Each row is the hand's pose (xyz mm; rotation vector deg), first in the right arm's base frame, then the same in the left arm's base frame.
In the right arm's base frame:
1: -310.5 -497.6 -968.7 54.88 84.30 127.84
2: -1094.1 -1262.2 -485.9 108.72 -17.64 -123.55
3: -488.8 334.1 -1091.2 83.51 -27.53 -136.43
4: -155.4 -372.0 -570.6 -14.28 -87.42 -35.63
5: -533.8 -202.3 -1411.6 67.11 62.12 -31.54
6: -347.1 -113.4 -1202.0 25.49 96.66 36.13
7: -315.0 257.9 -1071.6 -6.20 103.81 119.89
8: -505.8 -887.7 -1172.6 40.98 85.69 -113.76
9: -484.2 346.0 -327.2 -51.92 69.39 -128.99
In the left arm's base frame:
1: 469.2 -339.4 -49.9 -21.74 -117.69 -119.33
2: 343.1 -1276.1 684.0 86.44 4.98 -90.80
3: -198.5 122.0 -332.4 68.72 -11.47 -98.03
4: 484.4 -49.7 288.0 5.18 -87.51 8.13
5: 131.9 -377.3 -516.8 28.31 75.73 -8.41
6: 205.0 -141.1 -356.9 -20.27 110.49 51.03
7: -18.1 182.3 -317.7 45.30 -115.39 -113.83
8: 584.3 -799.0 -135.9 0.85 71.02 -91.10
9: -243.6 324.1 403.1 -71.01 27.65 -104.34

